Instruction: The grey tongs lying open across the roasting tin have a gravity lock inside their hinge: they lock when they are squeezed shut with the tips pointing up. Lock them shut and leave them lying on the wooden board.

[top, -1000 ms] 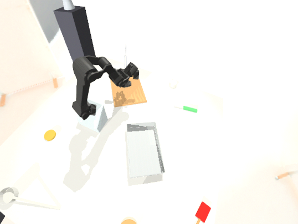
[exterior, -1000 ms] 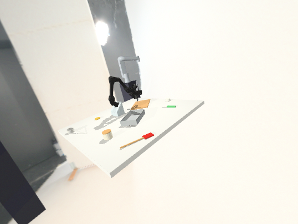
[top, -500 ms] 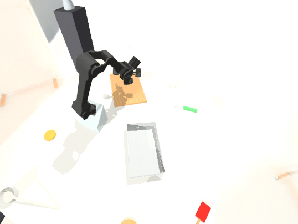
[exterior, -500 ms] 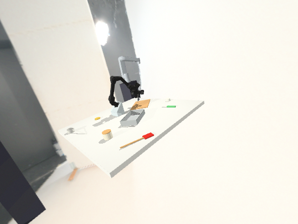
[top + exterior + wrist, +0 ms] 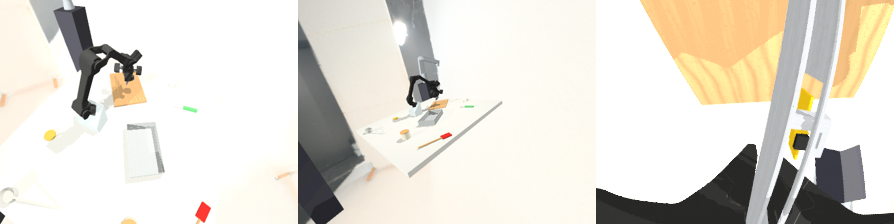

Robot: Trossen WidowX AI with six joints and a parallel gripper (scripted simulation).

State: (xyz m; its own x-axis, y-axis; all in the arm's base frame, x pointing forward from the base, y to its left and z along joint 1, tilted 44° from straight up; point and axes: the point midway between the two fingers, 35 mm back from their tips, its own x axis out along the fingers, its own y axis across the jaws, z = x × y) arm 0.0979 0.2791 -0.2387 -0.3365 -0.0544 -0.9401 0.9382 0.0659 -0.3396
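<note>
Now: the wooden board 130 mm below my gripper tip and 30 mm to the right of it. Round my gripper tip: grey roasting tin 480 mm to the right, 270 mm ahead, 110 mm below; then yellow disc 580 mm to the right, 310 mm behind, 130 mm below; then red spatula 790 mm to the right, 620 mm ahead, 130 mm below.
</note>
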